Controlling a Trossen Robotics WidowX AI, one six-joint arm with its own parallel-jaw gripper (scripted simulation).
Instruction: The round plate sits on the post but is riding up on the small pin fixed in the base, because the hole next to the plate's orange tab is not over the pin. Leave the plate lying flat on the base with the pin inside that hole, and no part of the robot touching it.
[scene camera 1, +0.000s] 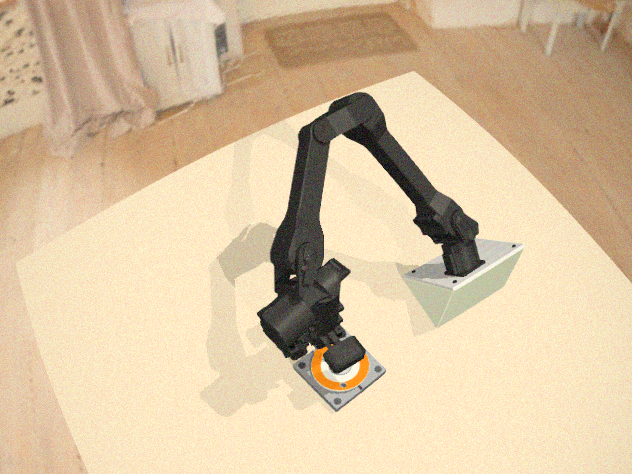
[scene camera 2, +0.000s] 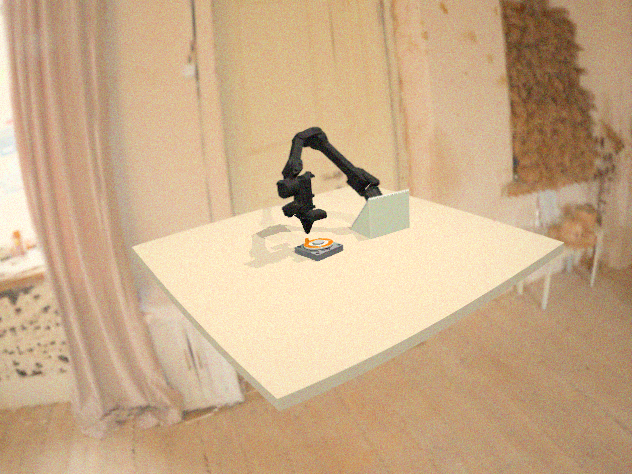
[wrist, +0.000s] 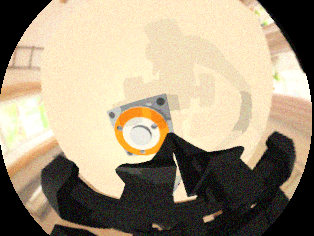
Labels:
my gripper: scene camera 1; scene camera 2; wrist 170, 135
same spot on my gripper: (scene camera 1: 324, 341) = (scene camera 2: 306, 213)

